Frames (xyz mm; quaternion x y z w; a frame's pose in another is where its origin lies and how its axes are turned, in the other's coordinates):
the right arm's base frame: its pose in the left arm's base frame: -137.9 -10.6 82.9 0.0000 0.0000 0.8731 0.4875
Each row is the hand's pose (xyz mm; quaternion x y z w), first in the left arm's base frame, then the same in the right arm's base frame.
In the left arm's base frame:
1: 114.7 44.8 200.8 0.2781 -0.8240 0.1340 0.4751
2: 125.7 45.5 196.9 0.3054 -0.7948 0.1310 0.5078
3: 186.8 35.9 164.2 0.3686 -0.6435 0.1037 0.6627
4: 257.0 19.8 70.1 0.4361 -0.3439 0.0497 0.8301
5: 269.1 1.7 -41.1 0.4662 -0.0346 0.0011 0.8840
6: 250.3 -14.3 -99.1 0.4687 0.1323 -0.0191 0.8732
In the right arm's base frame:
1: -85.4 -244.1 117.9 -0.5839 -0.6445 -0.3495 0.3486
2: -90.5 -253.8 114.0 -0.5451 -0.6541 -0.3795 0.3619
3: -130.8 -300.8 81.3 -0.3822 -0.6356 -0.5281 0.4136
4: -181.3 -352.1 -12.8 -0.0877 -0.5484 -0.7006 0.4481
5: -203.1 -352.9 -124.0 0.1971 -0.4239 -0.7713 0.4319
6: -206.8 -328.5 -182.0 0.3440 -0.3447 -0.7717 0.4090

